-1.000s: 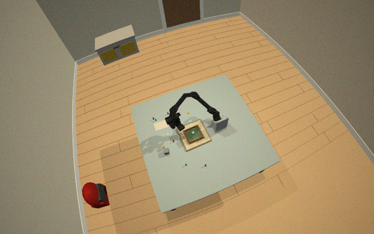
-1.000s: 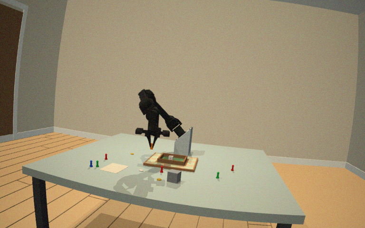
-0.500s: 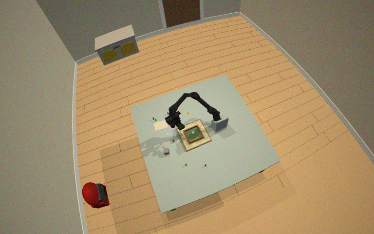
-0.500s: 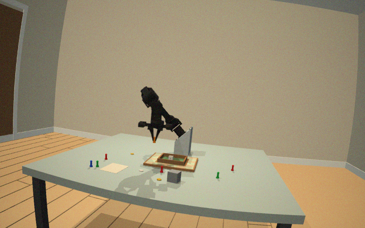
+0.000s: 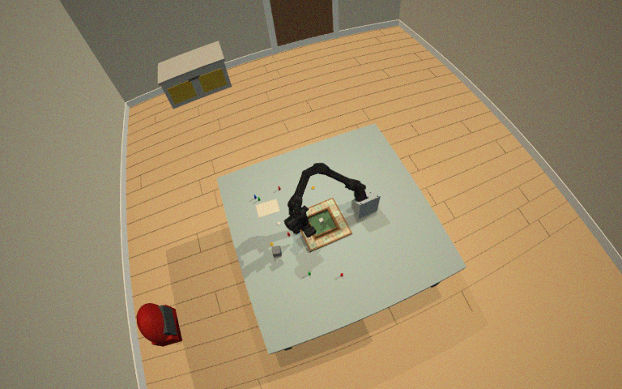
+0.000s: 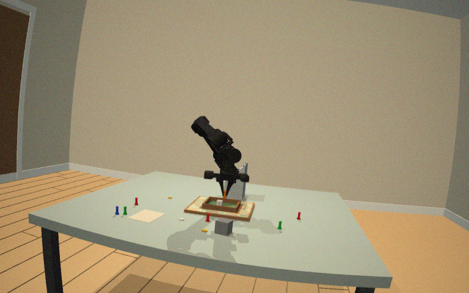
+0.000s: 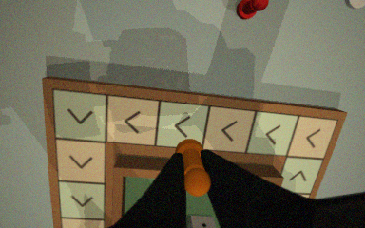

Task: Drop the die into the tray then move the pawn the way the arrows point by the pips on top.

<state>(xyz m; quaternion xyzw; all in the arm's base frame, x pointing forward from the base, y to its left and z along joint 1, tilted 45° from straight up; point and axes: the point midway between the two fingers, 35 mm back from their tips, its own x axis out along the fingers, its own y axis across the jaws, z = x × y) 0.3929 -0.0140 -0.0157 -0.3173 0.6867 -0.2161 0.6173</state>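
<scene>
My gripper tip is 130 mm past the white die, 70 mm above it and 30 mm to the left of it. The rest, counted from my gripper tip: grey cube 210 mm ahead, 70 mm below, 30 mm to the left; orange pawn 10 mm above; green dice tray 120 mm behind, 80 mm below, 20 mm to the right.
</scene>
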